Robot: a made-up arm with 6 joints.
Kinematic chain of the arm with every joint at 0, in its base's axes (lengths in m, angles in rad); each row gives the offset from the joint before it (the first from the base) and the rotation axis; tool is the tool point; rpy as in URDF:
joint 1: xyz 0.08 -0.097 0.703 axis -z
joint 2: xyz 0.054 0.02 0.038 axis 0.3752 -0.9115 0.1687
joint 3: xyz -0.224 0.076 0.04 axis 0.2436 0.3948 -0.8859
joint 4: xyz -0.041 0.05 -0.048 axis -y
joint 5: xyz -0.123 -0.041 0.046 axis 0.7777 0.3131 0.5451
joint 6: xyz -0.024 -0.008 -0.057 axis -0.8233 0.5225 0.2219
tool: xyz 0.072 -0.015 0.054 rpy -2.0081 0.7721 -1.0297
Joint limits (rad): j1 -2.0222..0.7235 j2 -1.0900..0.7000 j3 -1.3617..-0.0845 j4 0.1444..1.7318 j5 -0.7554..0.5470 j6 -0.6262..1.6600
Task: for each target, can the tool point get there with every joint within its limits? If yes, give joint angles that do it. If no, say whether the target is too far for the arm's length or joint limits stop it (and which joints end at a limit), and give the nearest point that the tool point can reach.
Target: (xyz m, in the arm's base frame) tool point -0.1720 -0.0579 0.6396
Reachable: yes | joints 0.2088 0.0426 -0.5341 1.1574 -0.5949 -0.3053
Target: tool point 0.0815 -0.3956 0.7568
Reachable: yes | joints -1.6148 -0.0561 -0.3505 0.3875 -0.2797 -0.3841
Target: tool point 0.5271 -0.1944 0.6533
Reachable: no: joint limits stop it (at a limit: joint 1, joint 5, joint 6) | nearest point 0.2579 -0.2409 0.6636 | short by 0.273 m
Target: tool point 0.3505 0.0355 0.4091
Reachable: no: joint limits stop it (at a limit: joint 1, joint 2, joint 3, joint 5, joint 6) | nearest point 0.1344 0.0396 0.5290 | short by 0.247 m
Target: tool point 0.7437 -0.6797 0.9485
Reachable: no: too far | nearest point 0.2214 -0.3934 0.7981 | short by 0.614 m
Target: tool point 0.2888 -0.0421 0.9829
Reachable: no: joint limits stop it (at a limit: joint 1, joint 3, joint 5, joint 6) | nearest point 0.1529 -0.1666 0.9294 | short by 0.192 m
